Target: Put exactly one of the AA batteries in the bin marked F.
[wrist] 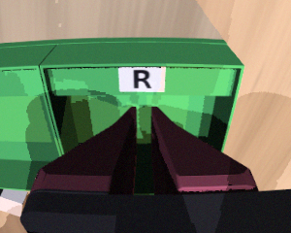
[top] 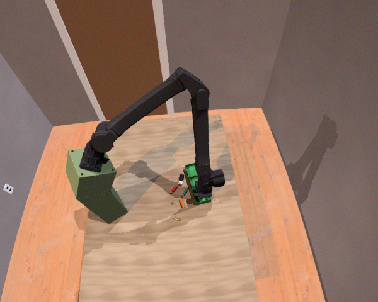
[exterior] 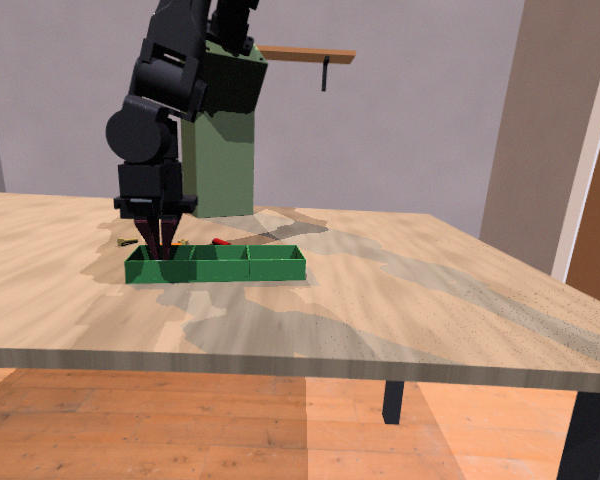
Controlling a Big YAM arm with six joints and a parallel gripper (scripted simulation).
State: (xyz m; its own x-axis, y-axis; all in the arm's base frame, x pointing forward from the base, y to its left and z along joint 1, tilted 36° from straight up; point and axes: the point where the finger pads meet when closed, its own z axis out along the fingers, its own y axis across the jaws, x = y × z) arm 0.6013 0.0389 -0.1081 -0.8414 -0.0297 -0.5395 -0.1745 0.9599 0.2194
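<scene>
My gripper is now 80 mm to the right of the green three-compartment bin, 20 mm past it and 10 mm above it. The rest, counted from my hand: black-and-white block: 120 mm behind, 110 mm to the left, 20 mm below; orange AA battery: 120 mm behind, 40 mm to the right, 20 mm below; green battery: 100 mm behind, 30 mm to the left, 20 mm below.
</scene>
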